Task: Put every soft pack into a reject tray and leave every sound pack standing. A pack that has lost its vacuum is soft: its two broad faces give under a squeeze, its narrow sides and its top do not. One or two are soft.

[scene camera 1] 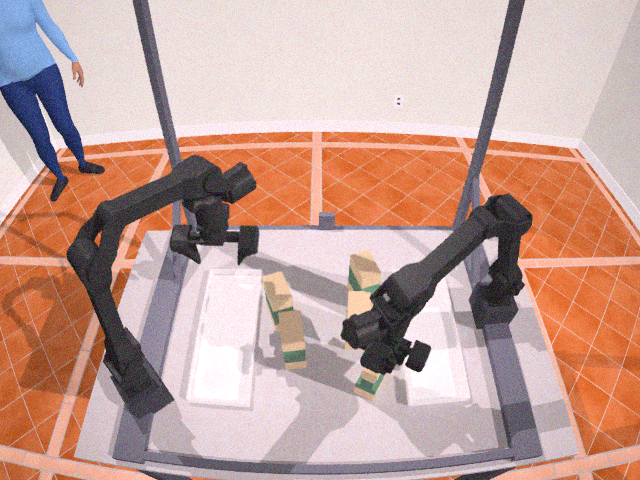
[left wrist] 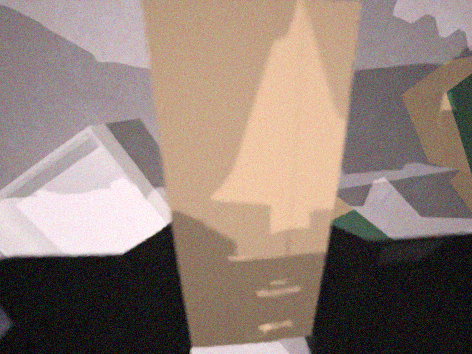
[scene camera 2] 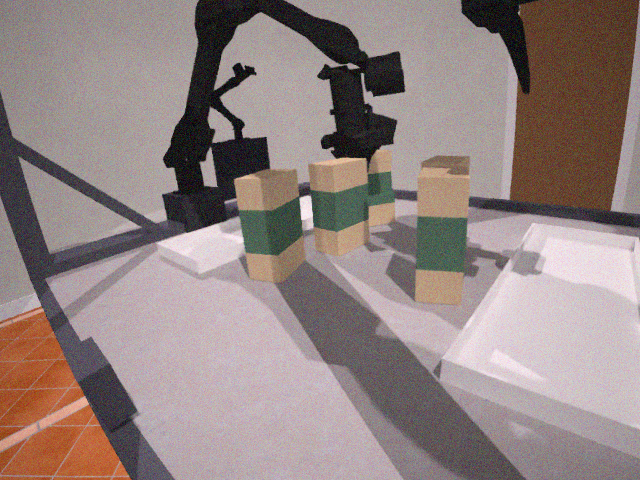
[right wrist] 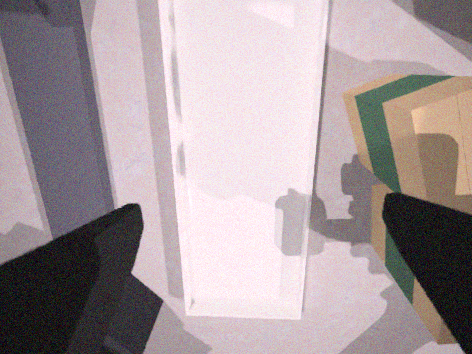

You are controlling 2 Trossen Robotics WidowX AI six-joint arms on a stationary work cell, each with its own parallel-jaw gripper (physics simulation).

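Places are measured from the left arm's base along level axes (x right, y ahead, z up), in millimetres.
Pixels of known places: right gripper, between the fingertips: (scene camera 1: 219,263) (scene camera 2: 585,87) (right wrist: 262,209); left arm's base, origin of its link: (scene camera 1: 497,296) (scene camera 2: 191,190); right arm's base, origin of its link: (scene camera 1: 135,381).
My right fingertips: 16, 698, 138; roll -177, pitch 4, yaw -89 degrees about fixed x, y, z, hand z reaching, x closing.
Observation:
Ahead of a thing's pixels: the offset from my right fingertips to its top centre, as dx, dy, dz. "spot": to the spot under its first point.
My left gripper (scene camera 1: 397,356) (left wrist: 252,237) is shut on a tan, green-banded pack {-199, -341, -77} (scene camera 1: 369,383) (scene camera 2: 381,188) (left wrist: 250,125), which stands upright at the front in scene camera 1. In the left wrist view both fingers press its sides, and it looks narrow between them. My right gripper (scene camera 1: 218,253) (right wrist: 262,209) is open and empty, high above the far end of a white tray {-56, +15, -196} (scene camera 1: 222,361) (scene camera 2: 573,330) (right wrist: 240,125). Other upright packs are two {+59, -338, -78} (scene camera 1: 364,271) {-64, -312, -78} (scene camera 1: 357,304) behind the held one and two {-5, -124, -78} (scene camera 1: 277,294) {-115, -160, -78} (scene camera 1: 293,335) near that tray. The left arm partly hides the nearer back pack.
A second white tray {-66, -505, -196} (scene camera 1: 436,382) (scene camera 2: 199,250) (left wrist: 85,210) lies beside the held pack, partly under the left arm. Grey frame rails (scene camera 1: 320,465) edge the table. In the left wrist view another pack {spot: -126, -186, -193} (left wrist: 435,120) stands at the right. A person (scene camera 1: 31,67) stands beyond the table.

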